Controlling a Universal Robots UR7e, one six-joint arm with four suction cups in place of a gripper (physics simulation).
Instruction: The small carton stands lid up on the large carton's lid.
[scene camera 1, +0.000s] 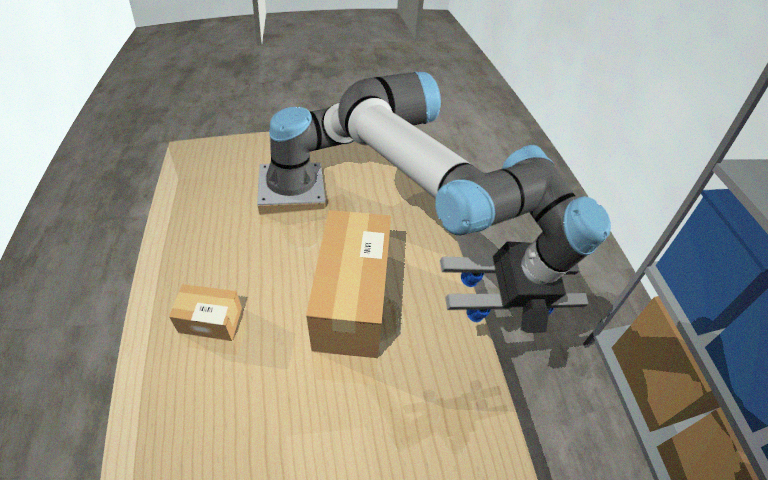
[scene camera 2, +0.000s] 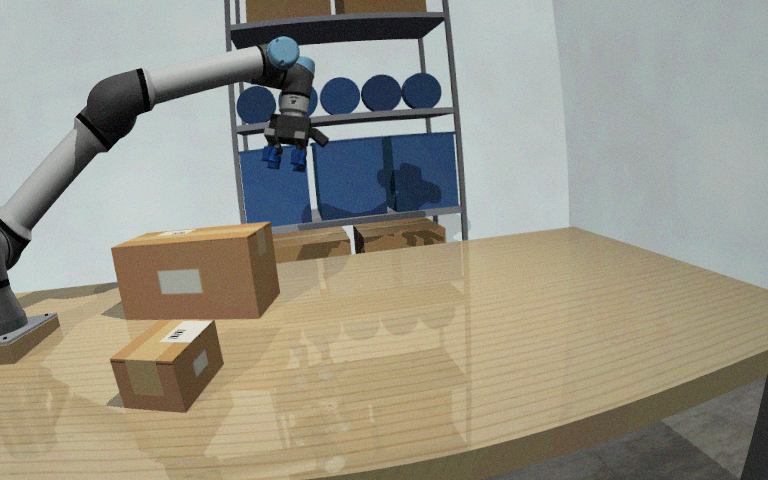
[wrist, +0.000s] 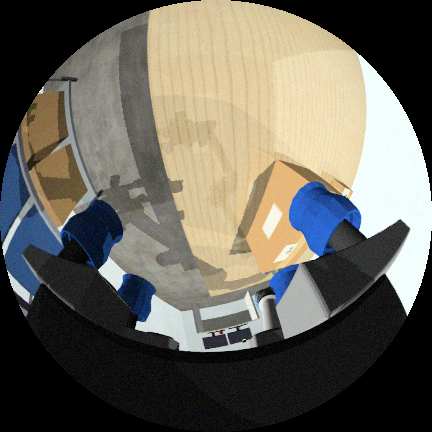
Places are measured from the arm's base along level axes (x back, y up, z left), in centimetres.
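Pixels of known places: hand, its tool point: (scene camera 2: 284, 166) (wrist: 206, 261); arm's base, origin of its link: (scene camera 1: 290, 180).
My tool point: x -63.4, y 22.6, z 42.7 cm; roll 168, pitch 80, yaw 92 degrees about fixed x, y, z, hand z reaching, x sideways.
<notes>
For each thing: its middle in the pictures, then the offset to it from my tool point. Level surfaces: height alone.
- small carton, middle of its body: (scene camera 2: 170, 362) (scene camera 1: 206, 312) (wrist: 339, 193) dx +16.2, dy -22.2, dz -63.4 cm
- wooden table, height of its surface: dy -25.9 cm
- large carton, middle of its body: (scene camera 2: 195, 271) (scene camera 1: 352, 281) (wrist: 289, 220) dx +19.7, dy -18.1, dz -27.4 cm
The small carton (scene camera 1: 201, 327) (scene camera 2: 150, 380) (wrist: 340, 184) stands on the wooden table (scene camera 1: 226, 418) (scene camera 2: 566, 316) (wrist: 225, 65), with its taped, barcode-labelled top facing up. The large carton (scene camera 1: 348, 271) (scene camera 2: 226, 277) (wrist: 287, 197) stands apart from it, nearer the arm's far-side table edge, its taped lid up and bare. My gripper (scene camera 1: 512, 297) (scene camera 2: 284, 158) (wrist: 210, 255) is open and holds nothing on its blue suction cups. It hangs high, to the right of the large carton in scene camera 1, around the table's right edge. In the wrist view a cup hides part of both cartons.
A shelf rack (scene camera 1: 747, 183) (scene camera 2: 339, 29) with blue boxes, blue round items and brown cartons stands beyond the table's right edge. The arm's base plate (scene camera 1: 291, 200) (scene camera 2: 39, 325) is fixed at one end of the table, near the large carton.
</notes>
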